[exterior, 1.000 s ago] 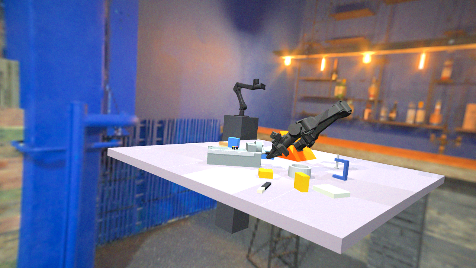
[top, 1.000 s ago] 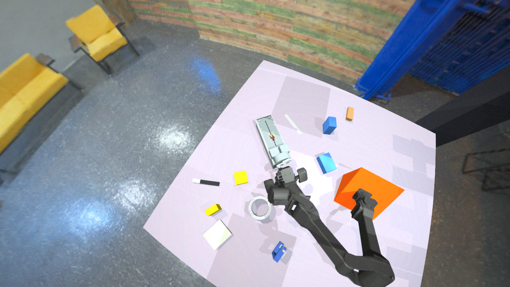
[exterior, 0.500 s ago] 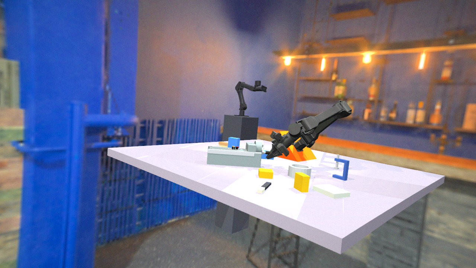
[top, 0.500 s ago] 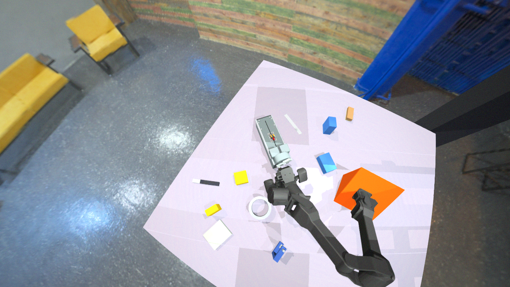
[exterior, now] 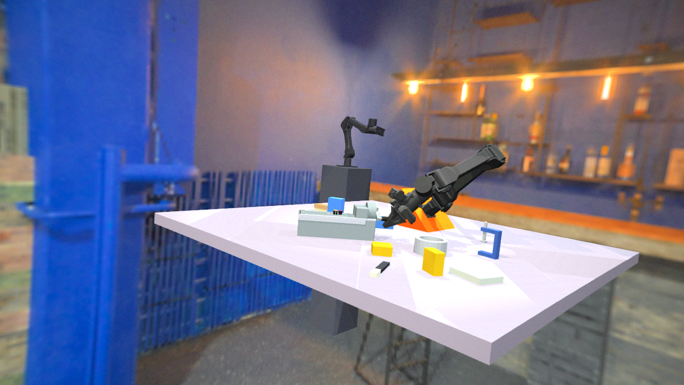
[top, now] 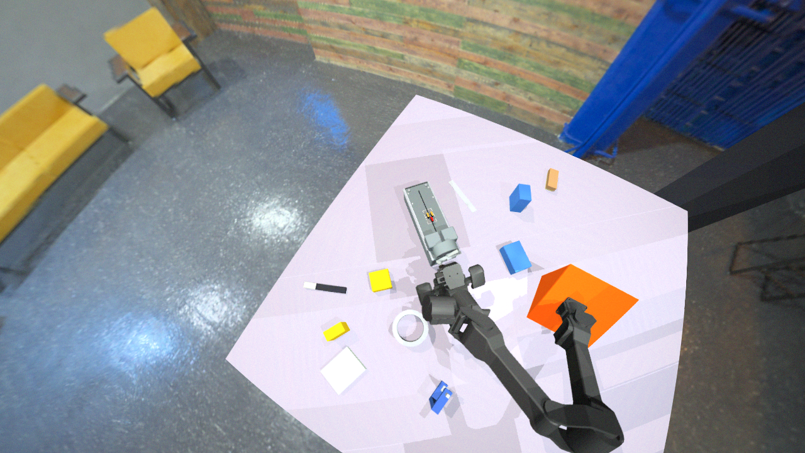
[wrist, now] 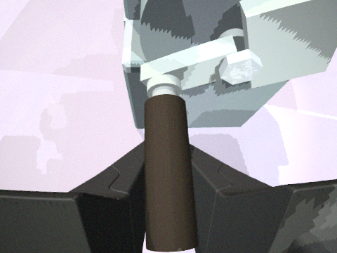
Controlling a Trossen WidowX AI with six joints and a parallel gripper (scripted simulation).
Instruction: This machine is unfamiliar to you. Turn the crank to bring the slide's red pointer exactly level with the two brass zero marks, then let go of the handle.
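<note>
My gripper tip is now 10 mm past the brown crank handle, 10 mm to the right of it and 30 mm below it. Also, from my gripper tip: metal strip (60 mm ahead, 290 mm to the right, 50 mm below); then blue clamp (160 mm behind, 310 mm to the left); then red pointer (100 mm ahead, 120 mm to the right, 30 mm above).
</note>
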